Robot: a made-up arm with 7 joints. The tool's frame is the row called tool. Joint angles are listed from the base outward.
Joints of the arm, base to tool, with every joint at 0 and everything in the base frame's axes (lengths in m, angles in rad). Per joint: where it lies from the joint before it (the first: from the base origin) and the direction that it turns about. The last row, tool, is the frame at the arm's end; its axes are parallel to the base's.
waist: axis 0 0.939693 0.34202 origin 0 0 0
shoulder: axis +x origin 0 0 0
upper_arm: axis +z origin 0 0 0
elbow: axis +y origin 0.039 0 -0.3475
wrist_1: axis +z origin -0.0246 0 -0.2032
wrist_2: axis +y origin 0 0 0
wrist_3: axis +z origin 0 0 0
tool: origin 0 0 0
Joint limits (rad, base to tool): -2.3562..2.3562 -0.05..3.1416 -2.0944..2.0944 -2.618..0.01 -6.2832..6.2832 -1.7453..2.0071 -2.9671..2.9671
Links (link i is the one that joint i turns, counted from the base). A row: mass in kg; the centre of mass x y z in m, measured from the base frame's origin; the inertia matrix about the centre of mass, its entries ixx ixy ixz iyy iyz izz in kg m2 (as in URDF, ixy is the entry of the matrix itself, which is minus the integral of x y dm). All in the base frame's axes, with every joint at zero. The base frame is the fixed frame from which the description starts. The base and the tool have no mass.
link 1: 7.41; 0.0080 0.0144 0.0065; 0.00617 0 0 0.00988 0.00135 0.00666
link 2: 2.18; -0.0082 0.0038 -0.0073; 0.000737 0 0 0.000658 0 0.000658
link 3: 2.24; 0.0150 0.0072 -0.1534; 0.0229 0 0.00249 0.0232 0 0.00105
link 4: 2.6; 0.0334 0.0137 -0.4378; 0.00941 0 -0.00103 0.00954 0 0.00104
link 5: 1.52; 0.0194 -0.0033 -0.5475; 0.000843 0 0 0.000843 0 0.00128
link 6: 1.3; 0.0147 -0.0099 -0.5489; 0.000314 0 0 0.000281 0 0.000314
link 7: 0.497; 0.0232 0.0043 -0.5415; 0.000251 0 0 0.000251 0 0.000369
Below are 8 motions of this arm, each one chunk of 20 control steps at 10 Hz.
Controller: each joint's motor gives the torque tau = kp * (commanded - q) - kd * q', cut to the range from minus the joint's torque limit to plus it. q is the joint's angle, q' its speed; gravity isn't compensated. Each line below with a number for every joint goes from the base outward.
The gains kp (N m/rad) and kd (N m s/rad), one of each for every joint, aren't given. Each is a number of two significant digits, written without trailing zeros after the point. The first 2 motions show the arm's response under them.
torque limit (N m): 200 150 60 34 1.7 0.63 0.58
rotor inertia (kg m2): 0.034 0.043 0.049 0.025 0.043 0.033 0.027
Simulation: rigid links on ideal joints. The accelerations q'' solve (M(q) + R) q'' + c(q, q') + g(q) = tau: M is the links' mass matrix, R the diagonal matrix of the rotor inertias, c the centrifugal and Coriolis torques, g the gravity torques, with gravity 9.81 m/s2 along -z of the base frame. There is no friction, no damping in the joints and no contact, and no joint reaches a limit. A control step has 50 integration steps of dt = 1/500 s. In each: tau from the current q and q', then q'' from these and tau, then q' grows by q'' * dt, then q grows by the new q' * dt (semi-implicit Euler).
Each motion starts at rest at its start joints. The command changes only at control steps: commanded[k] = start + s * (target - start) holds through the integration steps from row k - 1 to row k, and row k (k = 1, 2, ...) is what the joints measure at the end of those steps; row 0 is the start. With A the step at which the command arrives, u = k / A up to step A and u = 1 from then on. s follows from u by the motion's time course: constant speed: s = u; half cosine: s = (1 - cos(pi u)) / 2; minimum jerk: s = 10 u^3 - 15 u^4 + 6 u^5; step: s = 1 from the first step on.
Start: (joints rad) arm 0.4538 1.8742 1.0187 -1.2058 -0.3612 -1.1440 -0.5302
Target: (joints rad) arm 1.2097 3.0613 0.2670 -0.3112 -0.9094 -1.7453 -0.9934
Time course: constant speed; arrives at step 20
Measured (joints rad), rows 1 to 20:
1: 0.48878 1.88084 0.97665 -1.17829 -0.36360 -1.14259 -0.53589
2: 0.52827 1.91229 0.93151 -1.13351 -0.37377 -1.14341 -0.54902
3: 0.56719 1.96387 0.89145 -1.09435 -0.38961 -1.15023 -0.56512
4: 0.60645 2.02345 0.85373 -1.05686 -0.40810 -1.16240 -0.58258
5: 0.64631 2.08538 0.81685 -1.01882 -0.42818 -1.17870 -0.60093
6: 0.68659 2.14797 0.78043 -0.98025 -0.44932 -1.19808 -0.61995
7: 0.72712 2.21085 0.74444 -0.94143 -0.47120 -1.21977 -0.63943
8: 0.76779 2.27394 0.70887 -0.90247 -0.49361 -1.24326 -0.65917
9: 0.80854 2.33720 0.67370 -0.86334 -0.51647 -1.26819 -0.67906
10: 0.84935 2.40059 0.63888 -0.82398 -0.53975 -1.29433 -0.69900
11: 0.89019 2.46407 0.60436 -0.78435 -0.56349 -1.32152 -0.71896
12: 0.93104 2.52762 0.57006 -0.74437 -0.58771 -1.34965 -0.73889
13: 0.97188 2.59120 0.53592 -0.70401 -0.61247 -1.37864 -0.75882
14: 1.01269 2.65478 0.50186 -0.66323 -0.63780 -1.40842 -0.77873
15: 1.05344 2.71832 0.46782 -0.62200 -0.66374 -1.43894 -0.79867
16: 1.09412 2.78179 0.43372 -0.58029 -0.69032 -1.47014 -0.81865
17: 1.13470 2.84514 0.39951 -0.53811 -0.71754 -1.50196 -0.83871
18: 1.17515 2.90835 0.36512 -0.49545 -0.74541 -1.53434 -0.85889
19: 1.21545 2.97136 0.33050 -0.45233 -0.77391 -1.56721 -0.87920
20: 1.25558 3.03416 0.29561 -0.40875 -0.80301 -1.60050 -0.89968
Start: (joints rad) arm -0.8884 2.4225 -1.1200 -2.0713 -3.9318 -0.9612 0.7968
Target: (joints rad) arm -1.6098 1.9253 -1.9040 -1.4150 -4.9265 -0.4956 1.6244
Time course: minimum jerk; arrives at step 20
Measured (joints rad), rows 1 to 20:
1: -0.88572 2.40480 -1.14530 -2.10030 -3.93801 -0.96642 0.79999
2: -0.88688 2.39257 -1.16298 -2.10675 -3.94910 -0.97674 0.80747
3: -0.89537 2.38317 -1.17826 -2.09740 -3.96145 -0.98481 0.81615
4: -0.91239 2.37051 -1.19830 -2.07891 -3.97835 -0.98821 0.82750
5: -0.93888 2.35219 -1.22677 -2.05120 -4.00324 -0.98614 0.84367
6: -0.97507 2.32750 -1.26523 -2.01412 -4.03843 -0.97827 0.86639
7: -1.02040 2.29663 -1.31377 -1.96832 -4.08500 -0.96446 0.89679
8: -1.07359 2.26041 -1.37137 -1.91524 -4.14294 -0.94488 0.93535
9: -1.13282 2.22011 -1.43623 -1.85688 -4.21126 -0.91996 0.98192
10: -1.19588 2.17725 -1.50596 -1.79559 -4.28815 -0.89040 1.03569
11: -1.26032 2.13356 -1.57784 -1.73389 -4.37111 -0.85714 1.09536
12: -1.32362 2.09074 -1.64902 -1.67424 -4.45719 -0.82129 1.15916
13: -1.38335 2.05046 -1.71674 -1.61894 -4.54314 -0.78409 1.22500
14: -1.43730 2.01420 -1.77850 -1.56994 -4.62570 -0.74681 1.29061
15: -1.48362 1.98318 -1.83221 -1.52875 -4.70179 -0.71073 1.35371
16: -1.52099 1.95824 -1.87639 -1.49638 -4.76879 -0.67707 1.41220
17: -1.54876 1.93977 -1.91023 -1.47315 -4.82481 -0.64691 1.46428
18: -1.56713 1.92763 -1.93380 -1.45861 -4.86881 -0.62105 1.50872
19: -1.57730 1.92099 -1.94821 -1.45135 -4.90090 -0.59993 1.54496
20: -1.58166 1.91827 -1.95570 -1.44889 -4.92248 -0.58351 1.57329
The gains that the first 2 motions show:
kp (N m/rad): 390 400 170 110 3.6 1.2 1.3
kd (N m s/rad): 42 46 24 8.8 0.96 0.47 0.53
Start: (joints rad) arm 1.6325 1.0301 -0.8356 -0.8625 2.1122 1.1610 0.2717
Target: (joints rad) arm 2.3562 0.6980 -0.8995 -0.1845 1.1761 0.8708 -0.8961
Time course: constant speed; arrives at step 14
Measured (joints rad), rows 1 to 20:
1: 1.62486 1.00728 -0.82483 -0.86685 2.09278 1.16089 0.25640
2: 1.64563 0.97851 -0.82071 -0.84600 2.04942 1.16041 0.22013
3: 1.68938 0.95343 -0.82338 -0.80025 1.99672 1.15582 0.17188
4: 1.73952 0.93028 -0.82798 -0.75070 1.93995 1.14605 0.11569
5: 1.79044 0.90748 -0.83292 -0.70234 1.88033 1.13183 0.05315
6: 1.84142 0.88465 -0.83798 -0.65454 1.81880 1.11422 -0.01444
7: 1.89263 0.86175 -0.84319 -0.60653 1.75624 1.09409 -0.08585
8: 1.94415 0.83880 -0.84857 -0.55807 1.69326 1.07212 -0.16007
9: 1.99602 0.81577 -0.85413 -0.50911 1.63021 1.04883 -0.23630
10: 2.04823 0.79266 -0.85984 -0.45967 1.56726 1.02462 -0.31395
11: 2.10079 0.76945 -0.86569 -0.40974 1.50449 0.99979 -0.39259
12: 2.15370 0.74615 -0.87165 -0.35933 1.44188 0.97461 -0.47190
13: 2.20696 0.72276 -0.87771 -0.30843 1.37939 0.94927 -0.55163
14: 2.26056 0.69926 -0.88382 -0.25706 1.31693 0.92395 -0.63164
15: 2.28875 0.68900 -0.88879 -0.23654 1.26614 0.90138 -0.70032
16: 2.29502 0.68564 -0.89023 -0.23389 1.23450 0.88330 -0.75330
17: 2.29490 0.68431 -0.89043 -0.23528 1.21661 0.86980 -0.79323
18: 2.29426 0.68380 -0.89038 -0.23613 1.20661 0.86016 -0.82308
19: 2.29402 0.68368 -0.89032 -0.23624 1.20097 0.85344 -0.84532
20: 2.29400 0.68369 -0.89030 -0.23615 1.19776 0.84881 -0.86188

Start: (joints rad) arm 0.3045 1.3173 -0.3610 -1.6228 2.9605 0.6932 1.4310
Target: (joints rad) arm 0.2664 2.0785 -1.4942 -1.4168 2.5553 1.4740 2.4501
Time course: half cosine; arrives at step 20
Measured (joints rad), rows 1 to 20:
1: 0.31039 1.29152 -0.38750 -1.61032 2.96413 0.69663 1.42844
2: 0.31602 1.28279 -0.41830 -1.60367 2.97106 0.70407 1.42696
3: 0.31594 1.29438 -0.44793 -1.59813 2.97251 0.71504 1.43131
4: 0.31414 1.31826 -0.48436 -1.59169 2.96726 0.73035 1.44327
5: 0.31194 1.35084 -0.53062 -1.58411 2.95613 0.75076 1.46367
6: 0.30948 1.39055 -0.58675 -1.57544 2.93983 0.77678 1.49280
7: 0.30672 1.43631 -0.65168 -1.56586 2.91892 0.80859 1.53053
8: 0.30362 1.48699 -0.72385 -1.55555 2.89393 0.84603 1.57637
9: 0.30023 1.54134 -0.80146 -1.54476 2.86548 0.88866 1.62956
10: 0.29660 1.59805 -0.88256 -1.53373 2.83429 0.93578 1.68912
11: 0.29281 1.65577 -0.96515 -1.52270 2.80114 0.98652 1.75386
12: 0.28893 1.71309 -1.04721 -1.51194 2.76686 1.03983 1.82242
13: 0.28508 1.76863 -1.12677 -1.50168 2.73233 1.09457 1.89336
14: 0.28136 1.82103 -1.20191 -1.49218 2.69844 1.14951 1.96508
15: 0.27788 1.86901 -1.27087 -1.48366 2.66607 1.20337 2.03595
16: 0.27474 1.91135 -1.33199 -1.47637 2.63602 1.25487 2.10427
17: 0.27203 1.94699 -1.38382 -1.47051 2.60904 1.30279 2.16836
18: 0.26983 1.97500 -1.42508 -1.46626 2.58579 1.34596 2.22658
19: 0.26819 1.99464 -1.45475 -1.46378 2.56682 1.38333 2.27744
20: 0.26714 2.00536 -1.47207 -1.46317 2.55257 1.41400 2.31959

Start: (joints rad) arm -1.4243 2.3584 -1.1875 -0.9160 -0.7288 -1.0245 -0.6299
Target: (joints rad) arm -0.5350 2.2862 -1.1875 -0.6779 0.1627 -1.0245 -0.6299
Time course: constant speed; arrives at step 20
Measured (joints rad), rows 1 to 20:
1: -1.40428 2.35371 -1.20956 -0.90712 -0.71423 -1.01838 -0.63209
2: -1.36886 2.34681 -1.22146 -0.89961 -0.68578 -1.00773 -0.63549
3: -1.32738 2.33999 -1.22717 -0.89143 -0.65047 -0.99794 -0.63827
4: -1.28358 2.33328 -1.22989 -0.88272 -0.61146 -0.99026 -0.64041
5: -1.23887 2.32652 -1.23114 -0.87388 -0.57028 -0.98460 -0.64208
6: -1.19379 2.31971 -1.23164 -0.86502 -0.52779 -0.98054 -0.64340
7: -1.14856 2.31288 -1.23175 -0.85615 -0.48450 -0.97770 -0.64449
8: -1.10328 2.30608 -1.23160 -0.84726 -0.44073 -0.97576 -0.64542
9: -1.05798 2.29932 -1.23130 -0.83832 -0.39670 -0.97449 -0.64622
10: -1.01269 2.29261 -1.23087 -0.82936 -0.35251 -0.97370 -0.64693
11: -0.96740 2.28597 -1.23034 -0.82035 -0.30824 -0.97328 -0.64758
12: -0.92213 2.27941 -1.22971 -0.81130 -0.26392 -0.97313 -0.64819
13: -0.87687 2.27292 -1.22899 -0.80220 -0.21959 -0.97318 -0.64875
14: -0.83163 2.26652 -1.22820 -0.79305 -0.17525 -0.97338 -0.64928
15: -0.78642 2.26022 -1.22732 -0.78384 -0.13092 -0.97369 -0.64979
16: -0.74124 2.25401 -1.22637 -0.77457 -0.08660 -0.97409 -0.65027
17: -0.69608 2.24791 -1.22535 -0.76523 -0.04228 -0.97456 -0.65074
18: -0.65095 2.24193 -1.22426 -0.75582 0.00202 -0.97507 -0.65118
19: -0.60585 2.23605 -1.22311 -0.74634 0.04631 -0.97562 -0.65161
20: -0.56078 2.23030 -1.22191 -0.73678 0.09060 -0.97620 -0.65202

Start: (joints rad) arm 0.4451 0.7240 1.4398 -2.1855 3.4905 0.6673 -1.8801
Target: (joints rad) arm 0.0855 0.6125 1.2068 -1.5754 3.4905 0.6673 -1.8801
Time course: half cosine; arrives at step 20
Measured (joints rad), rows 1 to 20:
1: 0.43647 0.69654 1.42577 -2.16348 3.49639 0.66552 -1.88097
2: 0.42868 0.68130 1.41528 -2.14395 3.50784 0.66155 -1.88199
3: 0.41931 0.67375 1.40691 -2.12488 3.51623 0.65831 -1.88255
4: 0.40691 0.66800 1.39810 -2.10006 3.52159 0.65626 -1.88276
5: 0.39119 0.66201 1.38783 -2.06865 3.52516 0.65523 -1.88268
6: 0.37233 0.65521 1.37582 -2.03119 3.52777 0.65499 -1.88235
7: 0.35074 0.64751 1.36215 -1.98862 3.52988 0.65539 -1.88179
8: 0.32695 0.63905 1.34706 -1.94204 3.53176 0.65631 -1.88102
9: 0.30154 0.63002 1.33088 -1.89264 3.53351 0.65768 -1.88004
10: 0.27515 0.62065 1.31401 -1.84171 3.53520 0.65941 -1.87890
11: 0.24844 0.61118 1.29685 -1.79054 3.53682 0.66144 -1.87762
12: 0.22207 0.60185 1.27982 -1.74040 3.53836 0.66368 -1.87623
13: 0.19669 0.59292 1.26334 -1.69255 3.53977 0.66607 -1.87478
14: 0.17293 0.58459 1.24780 -1.64813 3.54105 0.66852 -1.87332
15: 0.15135 0.57706 1.23357 -1.60818 3.54215 0.67096 -1.87187
16: 0.13249 0.57050 1.22100 -1.57365 3.54309 0.67332 -1.87048
17: 0.11680 0.56507 1.21037 -1.54530 3.54384 0.67553 -1.86919
18: 0.10465 0.56086 1.20196 -1.52376 3.54443 0.67754 -1.86802
19: 0.09634 0.55797 1.19594 -1.50951 3.54486 0.67931 -1.86700
20: 0.09206 0.55644 1.19248 -1.50285 3.54517 0.68079 -1.86614

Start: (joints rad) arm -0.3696 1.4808 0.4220 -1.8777 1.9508 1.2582 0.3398
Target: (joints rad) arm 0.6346 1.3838 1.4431 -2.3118 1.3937 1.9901 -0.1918
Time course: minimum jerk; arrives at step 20
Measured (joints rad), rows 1 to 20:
1: -0.35343 1.45283 0.40259 -1.88320 1.94600 1.25459 0.34209
2: -0.33939 1.43538 0.39005 -1.88299 1.93899 1.24891 0.34722
3: -0.32355 1.42840 0.39458 -1.88861 1.93169 1.24589 0.35015
4: -0.29877 1.42424 0.41379 -1.90030 1.92188 1.24788 0.34897
5: -0.26172 1.41992 0.44723 -1.91813 1.90756 1.25636 0.34289
6: -0.21147 1.41453 0.49483 -1.94210 1.88737 1.27243 0.33129
7: -0.14863 1.40795 0.55595 -1.97186 1.86063 1.29678 0.31377
8: -0.07489 1.40039 0.62909 -2.00665 1.82728 1.32961 0.29020
9: 0.00724 1.39220 0.71198 -2.04537 1.78782 1.37062 0.26080
10: 0.09472 1.38379 0.80169 -2.08670 1.74327 1.41899 0.22613
11: 0.18415 1.37559 0.89484 -2.12911 1.69501 1.47345 0.18706
12: 0.27206 1.36797 0.98779 -2.17098 1.64477 1.53232 0.14476
13: 0.35506 1.36124 1.07692 -2.21065 1.59442 1.59366 0.10059
14: 0.43006 1.35558 1.15882 -2.24655 1.54591 1.65531 0.05607
15: 0.49451 1.35108 1.23056 -2.27733 1.50109 1.71505 0.01276
16: 0.54653 1.34775 1.28994 -2.30200 1.46155 1.77080 -0.02784
17: 0.58523 1.34551 1.33570 -2.32008 1.42847 1.82075 -0.06441
18: 0.61085 1.34423 1.36775 -2.33171 1.40247 1.86356 -0.09597
19: 0.62507 1.34371 1.38741 -2.33778 1.38351 1.89856 -0.12200
20: 0.63117 1.34364 1.39765 -2.34001 1.37075 1.92590 -0.14260

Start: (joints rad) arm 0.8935 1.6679 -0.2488 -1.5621 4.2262 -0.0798 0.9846
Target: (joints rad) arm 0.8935 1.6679 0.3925 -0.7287 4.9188 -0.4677 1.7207
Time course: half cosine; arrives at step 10
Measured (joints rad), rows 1 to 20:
1: 0.89313 1.64561 -0.25507 -1.56373 4.23217 -0.07925 0.98643
2: 0.89510 1.63088 -0.24095 -1.52318 4.25438 -0.07972 0.99529
3: 0.89515 1.62580 -0.19709 -1.44529 4.29288 -0.08720 1.01763
4: 0.89489 1.62424 -0.13000 -1.34181 4.34921 -0.10460 1.05659
5: 0.89482 1.62371 -0.04707 -1.22266 4.42267 -0.13209 1.11194
6: 0.89485 1.62344 0.04371 -1.09870 4.50913 -0.16796 1.18084
7: 0.89488 1.62310 0.13363 -0.98153 4.60190 -0.20928 1.25847
8: 0.89481 1.62242 0.21391 -0.88255 4.69296 -0.25235 1.33875
9: 0.89466 1.62138 0.27653 -0.81192 4.77405 -0.29331 1.41510
10: 0.89446 1.62023 0.31515 -0.77737 4.83761 -0.32858 1.48108
11: 0.89420 1.61934 0.33377 -0.76848 4.88142 -0.35624 1.53318
12: 0.89398 1.61881 0.34258 -0.76669 4.90959 -0.37684 1.57251
13: 0.89390 1.61848 0.34674 -0.76616 4.92727 -0.39197 1.60206
14: 0.89388 1.61827 0.34870 -0.76592 4.93826 -0.40308 1.62428
15: 0.89388 1.61815 0.34963 -0.76581 4.94507 -0.41125 1.64102
16: 0.89388 1.61809 0.35007 -0.76577 4.94929 -0.41728 1.65364
17: 0.89388 1.61806 0.35028 -0.76575 4.95191 -0.42174 1.66317
18: 0.89388 1.61805 0.35037 -0.76574 4.95353 -0.42506 1.67036
19: 0.89388 1.61804 0.35042 -0.76574 4.95454 -0.42752 1.67578
20: 0.89388 1.61804 0.35044 -0.76573 4.95517 -0.42935 1.67988

